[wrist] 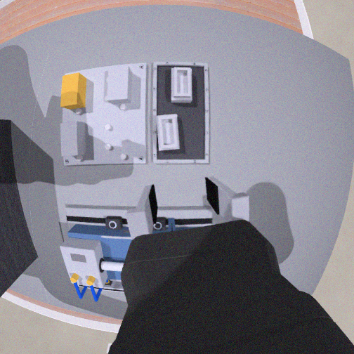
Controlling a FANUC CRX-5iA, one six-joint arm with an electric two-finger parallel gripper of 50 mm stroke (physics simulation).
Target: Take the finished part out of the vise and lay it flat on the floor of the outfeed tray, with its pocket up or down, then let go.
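Observation:
My gripper (180, 192) is open and empty, at the lower middle of the wrist view, with its fingers wide apart. It hangs above the far edge of the vise (92, 231), whose blue body shows at the lower left. The rest of the vise is hidden behind the black gripper body, and no part can be made out in it. The outfeed tray (207, 115) has a light rim and a dark floor and lies beyond the fingers. Two white parts lie in it with pockets up: one part (181, 84) at the far end, another part (168, 132), slightly turned, nearer the left wall.
A white plate (92, 119) left of the tray bears a yellow block (73, 91), a light block (118, 86), a grey block (73, 139) and several pegs. A white box (77, 259) with blue hoses is at the vise's left. A dark shape stands at the left edge.

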